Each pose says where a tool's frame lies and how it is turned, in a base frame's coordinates. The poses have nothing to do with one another.
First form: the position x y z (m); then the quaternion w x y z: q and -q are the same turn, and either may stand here.
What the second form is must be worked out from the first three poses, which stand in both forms.
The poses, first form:
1: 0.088 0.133 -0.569 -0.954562 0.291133 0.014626 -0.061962
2: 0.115 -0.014 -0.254 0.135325 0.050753 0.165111 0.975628
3: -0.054 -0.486 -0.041 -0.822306 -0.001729 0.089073 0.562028
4: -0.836 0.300 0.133 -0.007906 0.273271 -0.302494 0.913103
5: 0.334 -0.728 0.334 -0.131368 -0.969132 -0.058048 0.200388
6: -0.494 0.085 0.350 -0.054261 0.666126 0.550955 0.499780
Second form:
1: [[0.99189 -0.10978 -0.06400 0.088], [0.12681 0.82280 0.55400 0.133], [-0.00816 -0.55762 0.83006 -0.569], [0 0 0 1]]
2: [[-0.95822 -0.24729 0.14372 0.115], [0.28081 -0.90885 0.30844 -0.014], [0.05434 0.33591 0.94033 -0.254], [0 0 0 1]]
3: [[0.35238 0.92401 -0.14843 -0.054], [-0.92463 0.36824 0.09728 -0.486], [0.14455 0.10297 0.98413 -0.041], [0 0 0 1]]
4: [[-0.85052 -0.15089 0.50383 -0.836], [-0.17976 -0.81687 -0.54810 0.300], [0.49427 -0.55674 0.66764 0.133], [0 0 0 1]]
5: [[0.91295 0.16516 -0.37315 0.334], [0.05986 -0.95875 -0.27789 -0.728], [-0.40366 0.23136 -0.88517 0.334], [0 0 0 1]]
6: [[-0.10666 0.78825 0.60604 -0.494], [0.67977 -0.38701 0.62300 0.085], [0.72562 0.47842 -0.49455 0.350], [0 0 0 1]]
